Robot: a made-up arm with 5 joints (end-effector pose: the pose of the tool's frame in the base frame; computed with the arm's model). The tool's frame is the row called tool.
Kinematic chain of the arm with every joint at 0, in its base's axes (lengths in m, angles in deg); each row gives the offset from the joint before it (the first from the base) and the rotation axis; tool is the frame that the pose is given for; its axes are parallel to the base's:
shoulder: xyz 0 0 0.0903 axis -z
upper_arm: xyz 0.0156 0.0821 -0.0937 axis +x
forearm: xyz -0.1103 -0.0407 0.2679 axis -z
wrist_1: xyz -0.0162 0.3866 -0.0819 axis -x
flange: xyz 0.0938 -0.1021 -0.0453 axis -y
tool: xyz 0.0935 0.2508 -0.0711
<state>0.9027 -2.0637 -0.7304 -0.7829 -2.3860</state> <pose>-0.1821 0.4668 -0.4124 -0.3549 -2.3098 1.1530</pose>
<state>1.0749 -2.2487 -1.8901 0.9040 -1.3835</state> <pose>-0.0841 0.4602 0.1128 1.4851 -2.1301 -0.7321</pose>
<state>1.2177 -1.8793 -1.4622 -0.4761 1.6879</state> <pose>0.1090 0.6477 -0.2378 -0.2282 0.1223 -0.0918</pose>
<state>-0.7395 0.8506 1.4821 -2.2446 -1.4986</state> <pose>0.3810 0.0438 0.2414 2.5770 0.1028 0.6185</pose>
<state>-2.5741 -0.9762 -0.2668 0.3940 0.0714</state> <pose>-0.1543 -0.3388 -0.3776 -0.5547 -1.7867 2.3436</pose>
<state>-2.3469 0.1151 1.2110 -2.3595 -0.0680</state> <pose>-0.1959 0.2389 0.3642 2.0243 1.3943 0.4715</pose>
